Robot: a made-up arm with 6 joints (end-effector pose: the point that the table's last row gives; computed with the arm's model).
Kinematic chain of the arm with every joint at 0, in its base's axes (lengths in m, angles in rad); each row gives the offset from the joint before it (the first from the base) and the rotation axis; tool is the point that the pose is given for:
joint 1: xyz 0 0 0.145 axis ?
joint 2: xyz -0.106 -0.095 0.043 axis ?
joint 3: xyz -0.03 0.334 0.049 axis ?
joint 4: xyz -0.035 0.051 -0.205 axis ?
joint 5: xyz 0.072 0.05 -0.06 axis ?
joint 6: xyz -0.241 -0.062 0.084 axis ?
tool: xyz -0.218 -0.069 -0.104
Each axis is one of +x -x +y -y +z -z.
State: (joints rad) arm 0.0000 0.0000 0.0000 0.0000 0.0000 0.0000
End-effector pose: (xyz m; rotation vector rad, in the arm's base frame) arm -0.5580 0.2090 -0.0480 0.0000 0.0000 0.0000
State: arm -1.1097 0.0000 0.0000 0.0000 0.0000 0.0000
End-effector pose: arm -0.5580 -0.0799 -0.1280 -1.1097 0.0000 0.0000
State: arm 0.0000 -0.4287 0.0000 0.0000 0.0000 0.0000
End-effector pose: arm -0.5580 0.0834 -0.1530 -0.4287 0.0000 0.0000
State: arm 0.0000 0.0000 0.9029 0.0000 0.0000 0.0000
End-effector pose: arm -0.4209 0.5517 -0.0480 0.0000 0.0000 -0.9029
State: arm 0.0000 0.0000 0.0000 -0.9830 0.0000 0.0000
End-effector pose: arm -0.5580 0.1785 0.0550 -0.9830 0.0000 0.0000
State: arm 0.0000 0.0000 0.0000 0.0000 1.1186 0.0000
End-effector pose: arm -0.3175 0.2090 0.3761 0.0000 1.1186 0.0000
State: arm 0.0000 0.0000 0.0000 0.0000 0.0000 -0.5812
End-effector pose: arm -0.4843 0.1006 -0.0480 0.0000 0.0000 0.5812
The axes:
joint 1: +x
joint 2: +x
joint 3: -z
joint 4: +x
joint 5: +y
joint 6: -z

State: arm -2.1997 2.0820 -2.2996 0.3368 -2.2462 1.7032
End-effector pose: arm -0.5417 0.3266 -0.1708 1.8144 1.0533 -0.1082
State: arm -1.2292 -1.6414 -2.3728 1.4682 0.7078 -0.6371
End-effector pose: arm 0.1469 -0.3228 0.5043 0.5995 2.2314 -1.5345
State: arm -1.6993 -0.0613 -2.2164 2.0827 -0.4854 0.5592
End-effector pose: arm -0.1452 0.1054 0.3533 -0.4804 1.6344 -1.1452
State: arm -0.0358 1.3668 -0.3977 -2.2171 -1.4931 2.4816
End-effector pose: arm -0.0168 0.1355 0.3157 1.4970 -1.4057 -1.0265
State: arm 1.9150 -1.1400 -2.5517 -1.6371 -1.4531 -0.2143
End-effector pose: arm 0.1034 0.4907 0.5334 -0.1121 2.1290 -0.7273
